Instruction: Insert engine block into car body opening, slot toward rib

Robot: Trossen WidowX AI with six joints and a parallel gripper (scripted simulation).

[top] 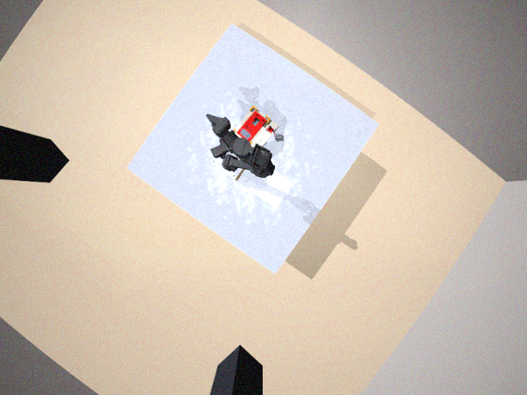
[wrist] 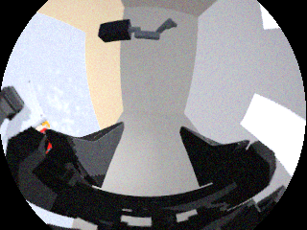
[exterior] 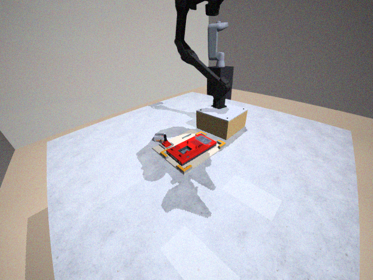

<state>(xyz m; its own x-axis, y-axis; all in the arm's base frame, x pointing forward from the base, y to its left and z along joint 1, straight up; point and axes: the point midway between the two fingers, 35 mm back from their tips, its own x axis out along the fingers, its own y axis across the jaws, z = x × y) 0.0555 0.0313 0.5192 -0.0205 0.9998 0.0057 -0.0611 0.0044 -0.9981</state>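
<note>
The grey engine block lies 61 cm below my gripper tip, 30 cm ahead of it and 12 cm to the right of it.
</note>
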